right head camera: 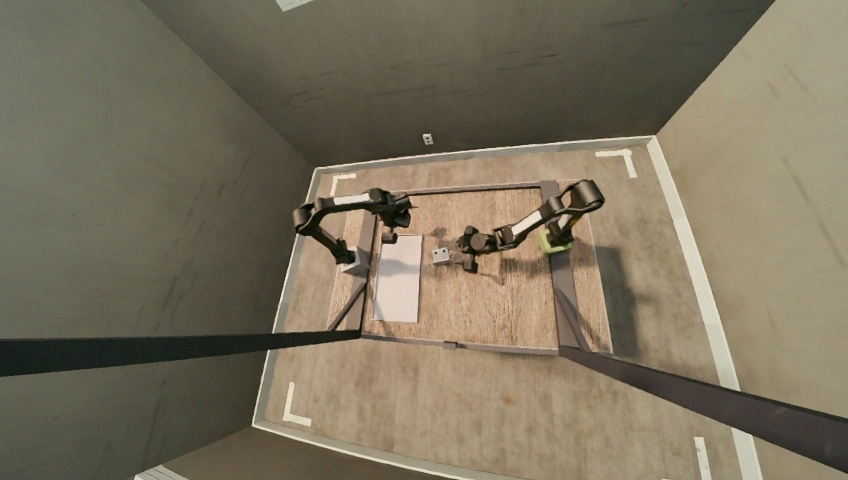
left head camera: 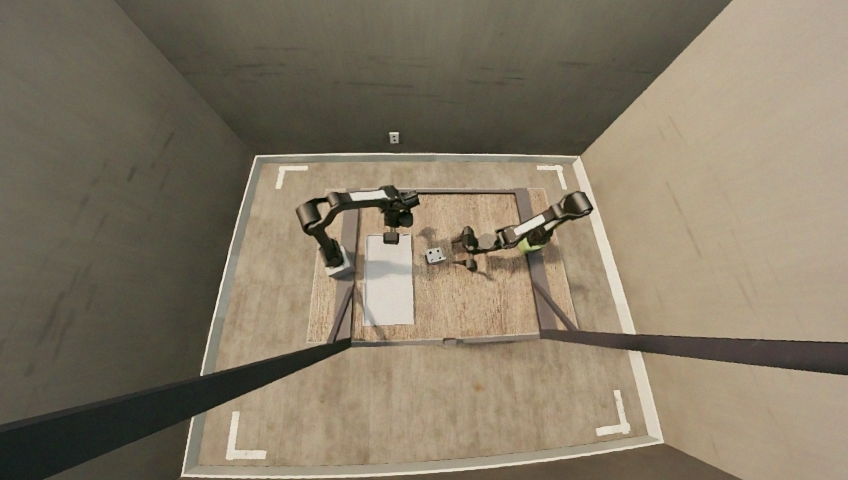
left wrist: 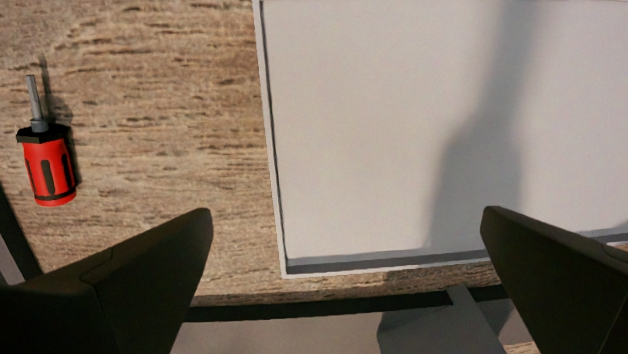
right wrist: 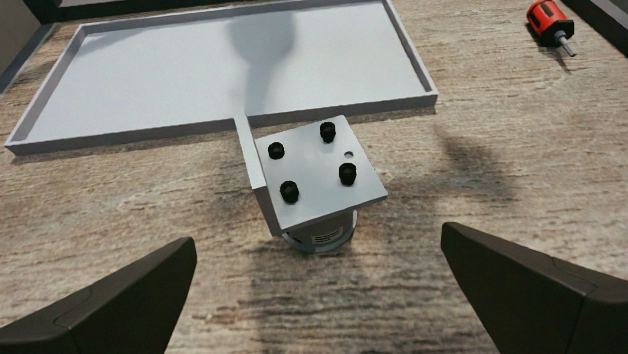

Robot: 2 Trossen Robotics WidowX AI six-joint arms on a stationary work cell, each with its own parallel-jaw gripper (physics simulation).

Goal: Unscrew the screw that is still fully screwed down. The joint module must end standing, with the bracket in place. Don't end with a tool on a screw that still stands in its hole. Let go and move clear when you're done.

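Places are measured from the left arm's base along level axes (x back, y right, z up), in centimetres.
Pixels of known places: left gripper, between the fingertips: point(right head camera: 397, 231) point(left head camera: 392, 231) point(left wrist: 347, 220); right gripper, between the fingertips: point(right head camera: 455, 253) point(left head camera: 452, 252) point(right wrist: 319, 240); left arm's base, origin of its link: point(right head camera: 348, 258) point(left head camera: 335, 260); right arm's base, origin of its link: point(right head camera: 555, 239) point(left head camera: 532, 239).
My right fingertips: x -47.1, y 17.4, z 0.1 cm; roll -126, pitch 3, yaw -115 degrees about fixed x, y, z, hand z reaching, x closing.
For each thing: its top centre in the pictures, then the offset to it from my right fingertips. Level surfaces: height alone.
- joint module, centre of its top: point(right wrist: 311, 168) dx +6.5, dy -2.8, dz -5.1 cm
- back-left screw, centre of its top: point(right wrist: 275, 147) dx +8.5, dy -1.4, dz -4.3 cm
- back-right, centre of its top: point(right wrist: 327, 126) dx +7.9, dy -4.8, dz -3.8 cm
- front-right, centre of its top: point(right wrist: 348, 168) dx +4.5, dy -4.2, dz -3.7 cm
- front-left, centre of its top: point(right wrist: 288, 187) dx +5.1, dy -0.7, dz -3.7 cm
- red screwdriver, centre of its top: point(left wrist: 29, 148) point(right wrist: 562, 17) dx +12.7, dy -37.3, dz -8.5 cm
- shallow white tray, centre of its top: point(left wrist: 540, 145) point(right wrist: 228, 52) point(left head camera: 388, 276) point(right head camera: 397, 275) dx +29.5, dy -3.7, dz -9.9 cm
- wooden table, height of its surface: dz -11.4 cm
The joint module point(right wrist: 327, 237) stands upright under its pale L-shaped bracket point(left head camera: 435, 259) point(right head camera: 440, 259) point(right wrist: 311, 172). In the right wrist view the bracket carries a back-left screw point(right wrist: 276, 150), whose head sits lowest, and three screws with taller-looking heads: back-right point(right wrist: 327, 131), front-right point(right wrist: 347, 173) and front-left point(right wrist: 289, 191). A red screwdriver point(left wrist: 50, 170) point(right wrist: 547, 17) lies on the table, away from both grippers. My left gripper point(left wrist: 347, 220) is open and empty above the tray's end. My right gripper point(right wrist: 319, 240) is open and empty, its fingers short of the module.
A shallow white tray point(left head camera: 386, 297) point(right head camera: 395, 297) point(left wrist: 450, 65) point(right wrist: 165, 70) lies left of the module in the head views. The screwdriver lies beyond one short end of the tray. Dark frame rails point(left head camera: 538, 285) point(right head camera: 562, 279) border the wooden table point(left head camera: 476, 309).
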